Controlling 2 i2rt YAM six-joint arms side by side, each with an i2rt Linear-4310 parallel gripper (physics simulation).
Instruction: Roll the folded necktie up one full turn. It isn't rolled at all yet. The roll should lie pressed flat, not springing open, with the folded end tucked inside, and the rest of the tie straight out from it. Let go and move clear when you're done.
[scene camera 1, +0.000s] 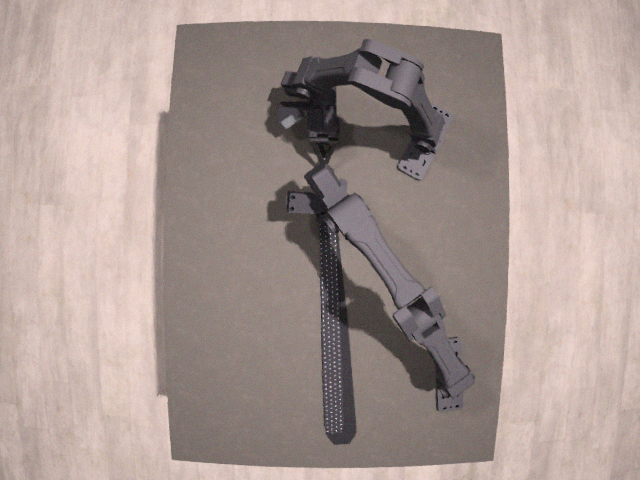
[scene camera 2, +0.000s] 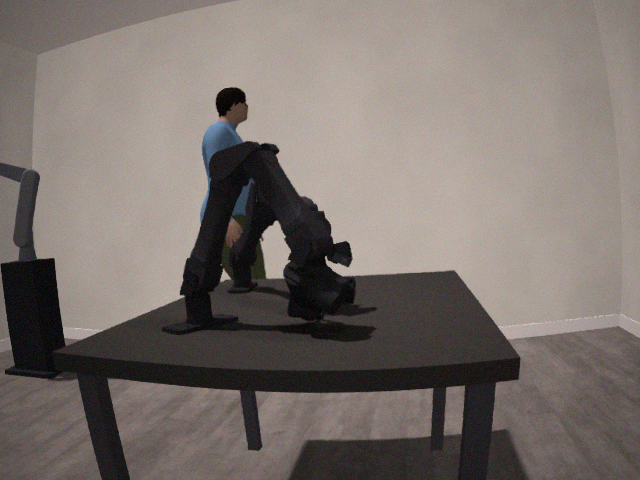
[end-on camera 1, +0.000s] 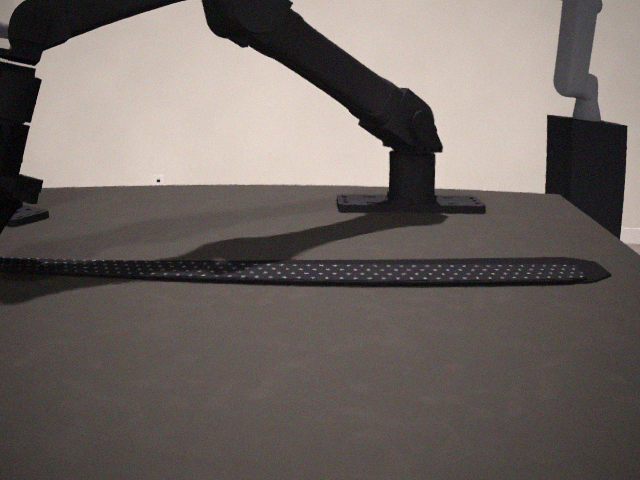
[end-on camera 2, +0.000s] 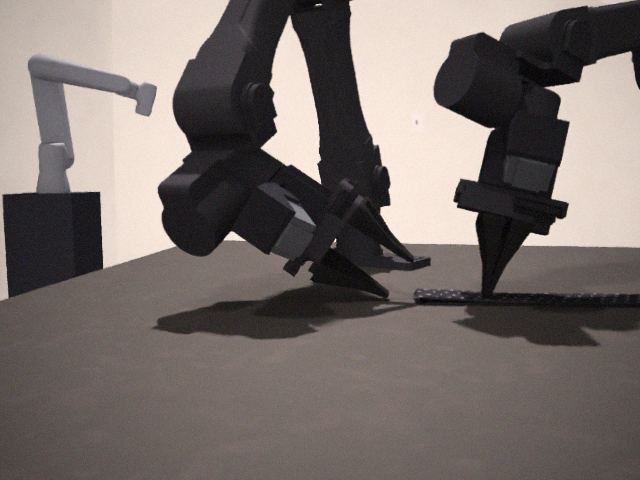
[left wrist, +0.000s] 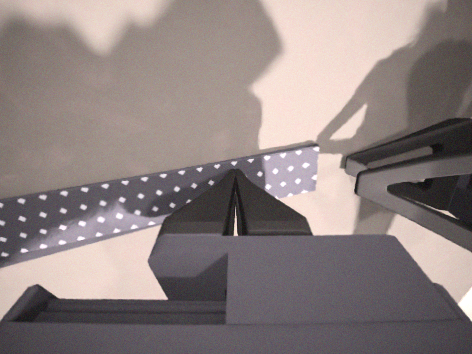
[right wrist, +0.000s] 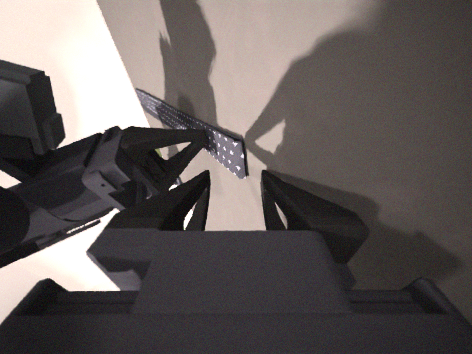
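The dark necktie with white dots (scene camera 1: 331, 361) (end-on camera 1: 413, 272) (end-on camera 2: 558, 298) (left wrist: 60, 215) lies flat and straight on the table. Its folded end is flat, at the left end of the tie in the end-on camera 2 view. My left gripper (end-on camera 2: 487, 294) (left wrist: 235, 176) (right wrist: 205, 135) is shut and empty, its tips down on or right above the tie, a little in from the folded end. My right gripper (end-on camera 2: 400, 279) (right wrist: 235, 176) is partly open and tilted low over the table, its fingertips just beyond the folded end, one above the other, with nothing between them. The left arm hides the folded end in scene camera 1.
The table (scene camera 1: 232, 310) (scene camera 2: 423, 320) carries both arm bases. The two wrists are close together near the folded end. A grey arm on a black pedestal (scene camera 2: 31, 315) (end-on camera 1: 584, 160) (end-on camera 2: 51, 237) stands off the table, and a person in a blue top (scene camera 2: 219, 136) stands behind it.
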